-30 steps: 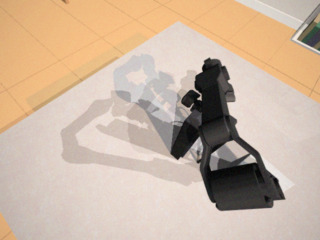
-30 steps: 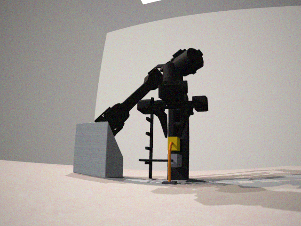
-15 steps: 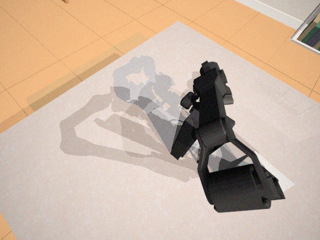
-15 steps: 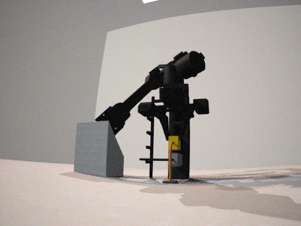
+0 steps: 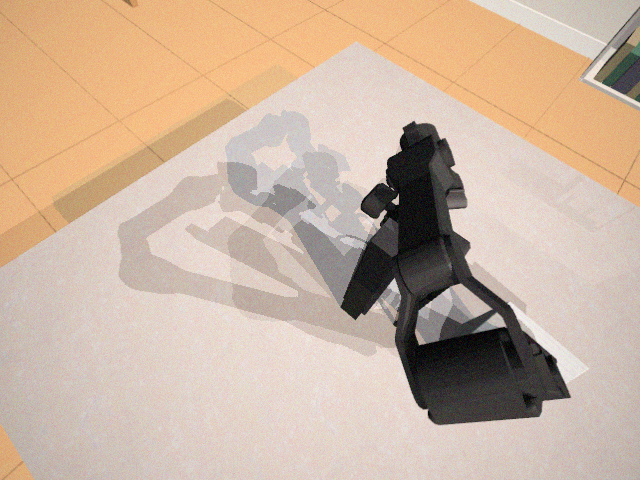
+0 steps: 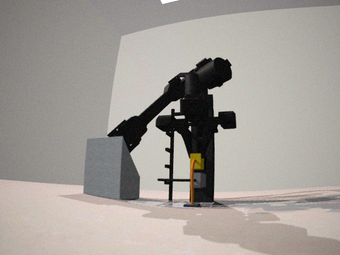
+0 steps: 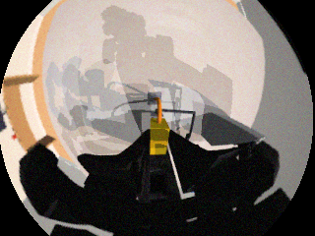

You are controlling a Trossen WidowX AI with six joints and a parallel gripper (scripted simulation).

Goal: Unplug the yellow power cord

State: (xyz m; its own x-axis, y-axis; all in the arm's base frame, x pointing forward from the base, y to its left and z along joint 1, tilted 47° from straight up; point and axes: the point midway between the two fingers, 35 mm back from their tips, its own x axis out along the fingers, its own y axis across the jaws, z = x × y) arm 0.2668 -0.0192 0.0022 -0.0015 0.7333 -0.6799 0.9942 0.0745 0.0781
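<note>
Right now the thin black ladder-like frame is 10 cm behind my gripper tip, 8 cm to the left of it and 2 cm above it. From my gripper tip the other things lie so: yellow plug 1 cm behind, 3 cm to the left.
</note>
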